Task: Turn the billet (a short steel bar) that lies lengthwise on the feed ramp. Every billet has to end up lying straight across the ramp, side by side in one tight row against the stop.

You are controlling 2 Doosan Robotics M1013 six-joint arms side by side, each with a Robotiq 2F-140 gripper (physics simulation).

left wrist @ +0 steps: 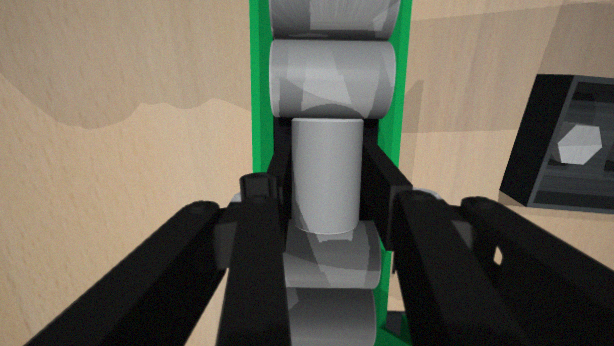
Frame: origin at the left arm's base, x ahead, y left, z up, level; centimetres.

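Where they show: left gripper, fingertip midpoint: (326,166).
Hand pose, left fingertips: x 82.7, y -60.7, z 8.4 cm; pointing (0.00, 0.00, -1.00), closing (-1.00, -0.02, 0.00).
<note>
After its pixels a point has its place.
A lengthwise grey billet (326,172) @[x 82.8, y -61.0, z 10.3 cm] lies between my left gripper's fingers in the middle of the left wrist view. My left gripper (326,166) @[x 82.7, y -60.7, z 8.4 cm] is shut on this billet, one finger on each long side. The feed ramp (256,90) @[x 86.8, y -64.8, z 6.8 cm] has green side walls. Crosswise billets lie on it: one (332,77) @[x 82.6, y -65.6, z 9.7 cm] just above the held billet in the view, another (335,20) @[x 82.5, y -68.2, z 8.9 cm] at the top edge, and two more, one (335,262) @[x 82.2, y -56.0, z 10.9 cm] just below the held billet and one (332,317) @[x 82.3, y -52.5, z 11.2 cm] at the bottom. The stop cannot be made out. My right gripper does not show.
A black open-topped bin (537,140) @[x 66.4, y -60.9, z 2.3 cm] stands on the wooden table (125,165) @[x 99.5, y -57.9, z 0.0 cm] to the right of the ramp in the view. A light hexagonal piece (580,145) @[x 62.7, y -60.5, z 2.0 cm] lies in it. A green part with a dark piece beside it shows at the bottom, right of the ramp.
</note>
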